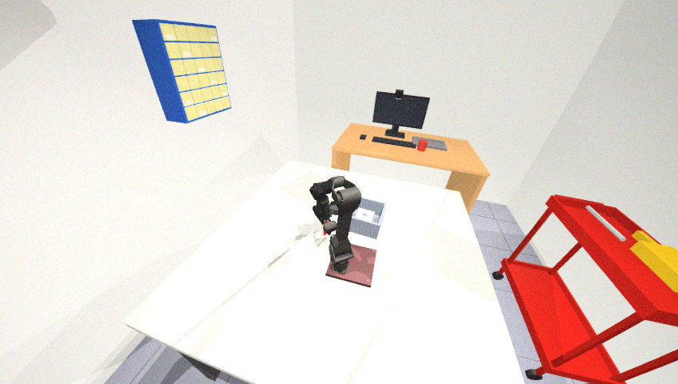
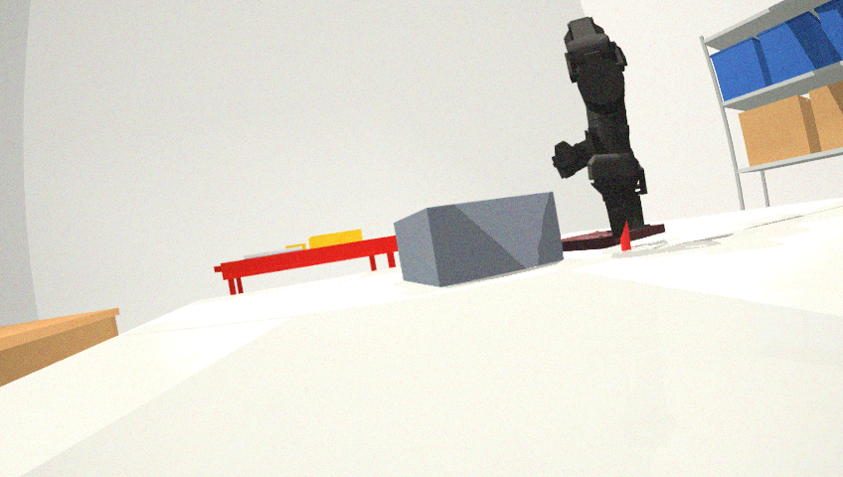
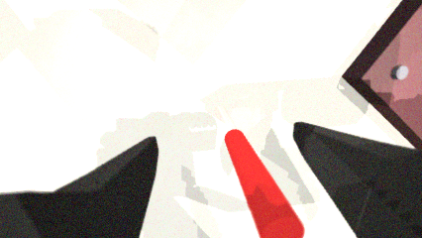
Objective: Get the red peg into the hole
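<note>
The red peg lies 1 cm behind my gripper tip and 2 cm above it. From my gripper tip the other things lie so: plate: 15 cm ahead, 15 cm to the right, 2 cm above; then grey box: 15 cm ahead, 15 cm to the right.
</note>
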